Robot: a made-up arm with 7 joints.
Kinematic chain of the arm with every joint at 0, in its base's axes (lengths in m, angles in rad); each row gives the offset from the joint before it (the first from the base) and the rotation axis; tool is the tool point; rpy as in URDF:
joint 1: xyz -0.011 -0.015 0.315 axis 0 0.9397 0.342
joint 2: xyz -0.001 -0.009 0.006 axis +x
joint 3: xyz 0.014 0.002 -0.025 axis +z
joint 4: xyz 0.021 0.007 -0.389 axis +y
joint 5: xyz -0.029 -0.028 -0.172 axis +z
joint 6: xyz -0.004 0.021 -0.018 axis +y
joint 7: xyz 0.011 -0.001 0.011 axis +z
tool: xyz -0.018 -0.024 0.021 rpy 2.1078 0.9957 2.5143
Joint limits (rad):
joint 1: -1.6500..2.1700
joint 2: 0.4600..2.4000
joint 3: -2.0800..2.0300
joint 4: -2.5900..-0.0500
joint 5: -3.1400..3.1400
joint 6: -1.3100..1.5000
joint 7: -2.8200..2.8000
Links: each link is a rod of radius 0.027 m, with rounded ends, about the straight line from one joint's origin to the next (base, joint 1, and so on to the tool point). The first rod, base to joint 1, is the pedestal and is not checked.
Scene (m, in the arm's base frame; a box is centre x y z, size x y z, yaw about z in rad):
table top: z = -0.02
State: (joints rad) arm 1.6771 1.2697 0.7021 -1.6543 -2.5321 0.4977 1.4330
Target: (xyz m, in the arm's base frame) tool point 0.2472 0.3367 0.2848
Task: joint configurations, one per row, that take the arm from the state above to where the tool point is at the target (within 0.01 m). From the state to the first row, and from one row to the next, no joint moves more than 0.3 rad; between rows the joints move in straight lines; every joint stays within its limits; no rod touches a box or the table.
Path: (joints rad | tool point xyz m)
1: 1.6311 1.4957 0.7660 -1.7674 -2.5310 0.5170 1.4311 | -0.0900 0.4650 0.2895
2: 1.5852 1.7218 0.8298 -1.8806 -2.5299 0.5362 1.4293 | 0.0383 0.4528 0.2857
3: 1.5392 1.9478 0.8937 -1.9937 -2.5289 0.5555 1.4274 | 0.1535 0.4079 0.2843
4: 1.4932 2.1739 0.9576 -2.1068 -2.5278 0.5748 1.4255 | 0.2472 0.3367 0.2848

